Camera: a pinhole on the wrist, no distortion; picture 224 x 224 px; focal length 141.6 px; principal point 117.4 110.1 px. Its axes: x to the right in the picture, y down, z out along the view. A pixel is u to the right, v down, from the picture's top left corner.
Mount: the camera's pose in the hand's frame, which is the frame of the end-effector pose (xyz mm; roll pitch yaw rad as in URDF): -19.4 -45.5 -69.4 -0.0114 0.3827 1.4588
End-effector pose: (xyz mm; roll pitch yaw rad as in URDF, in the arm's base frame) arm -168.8 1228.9 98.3 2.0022 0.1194 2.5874
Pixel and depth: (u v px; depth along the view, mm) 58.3 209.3 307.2
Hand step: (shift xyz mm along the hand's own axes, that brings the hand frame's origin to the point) -237.3 -26.2 261.2
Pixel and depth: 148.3 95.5 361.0
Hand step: 36.7 157.5 236.4
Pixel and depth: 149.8 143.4 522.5
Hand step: -113.3 272.5 369.3
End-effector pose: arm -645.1 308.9 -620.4 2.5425 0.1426 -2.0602
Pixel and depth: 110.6 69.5 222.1
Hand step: 49.6 20.5 141.3
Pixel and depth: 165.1 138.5 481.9
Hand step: -84.0 294.0 316.0
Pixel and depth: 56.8 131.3 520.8
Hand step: -104.2 -48.7 496.1
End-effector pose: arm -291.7 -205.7 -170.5 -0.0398 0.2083 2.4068
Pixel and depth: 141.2 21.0 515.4
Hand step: 327.7 191.4 379.8
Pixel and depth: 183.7 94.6 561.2
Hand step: 86.0 399.1 353.7
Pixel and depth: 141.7 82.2 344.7
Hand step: 64.7 130.1 229.0
